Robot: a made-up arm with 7 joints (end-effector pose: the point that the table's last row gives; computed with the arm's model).
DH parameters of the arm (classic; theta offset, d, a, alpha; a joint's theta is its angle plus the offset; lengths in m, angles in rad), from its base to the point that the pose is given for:
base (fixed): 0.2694 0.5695 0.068 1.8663
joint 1: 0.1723 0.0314 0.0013 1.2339
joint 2: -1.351 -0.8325 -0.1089 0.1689
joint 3: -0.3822 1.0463 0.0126 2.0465
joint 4: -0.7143 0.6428 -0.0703 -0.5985
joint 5: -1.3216 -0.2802 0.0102 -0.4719
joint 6: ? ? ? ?
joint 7: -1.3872 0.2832 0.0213 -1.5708
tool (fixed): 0 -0.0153 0 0
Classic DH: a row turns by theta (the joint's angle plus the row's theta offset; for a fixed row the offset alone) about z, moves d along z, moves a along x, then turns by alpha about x.
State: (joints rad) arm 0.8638 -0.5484 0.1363 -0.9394 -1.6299 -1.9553 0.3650
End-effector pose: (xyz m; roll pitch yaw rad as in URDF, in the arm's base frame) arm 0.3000 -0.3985 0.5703 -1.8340 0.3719 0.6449
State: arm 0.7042 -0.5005 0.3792 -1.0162 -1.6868 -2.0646 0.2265
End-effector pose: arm 0.2593 -0.5078 0.4557 -1.4318 0.2953 0.5316
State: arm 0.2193 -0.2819 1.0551 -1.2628 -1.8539 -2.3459 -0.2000
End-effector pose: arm -0.1892 -0.5525 0.1524 -0.5380 0.6083 -0.1700
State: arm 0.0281 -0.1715 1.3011 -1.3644 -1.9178 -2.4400 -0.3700
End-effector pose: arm -0.3991 -0.4352 0.1409 -0.3955 0.8322 -0.5377
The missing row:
joint 6: 0.4133 -0.3499 -0.172 2.008
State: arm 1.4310 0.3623 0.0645 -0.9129 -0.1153 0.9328 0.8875
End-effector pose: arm 0.4517 -0.1409 -0.3721 1.6281 -0.5845 -1.6174
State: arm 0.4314 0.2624 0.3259 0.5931 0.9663 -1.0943 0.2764
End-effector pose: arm -0.2712 -0.5617 0.6410 -0.5061 -1.1432 -0.0456
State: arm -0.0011 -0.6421 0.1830 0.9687 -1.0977 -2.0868 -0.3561
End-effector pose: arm 0.0683 0.1048 0.5262 2.1436 -0.2590 0.4679
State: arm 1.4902 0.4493 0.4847 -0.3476 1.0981 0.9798 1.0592
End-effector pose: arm -0.3026 -0.1172 -0.1535 -0.2044 -0.6359 -0.9335
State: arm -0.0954 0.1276 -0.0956 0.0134 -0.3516 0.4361 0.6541
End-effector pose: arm -0.0390 -0.7772 0.3540 -0.0382 -0.4004 0.1264
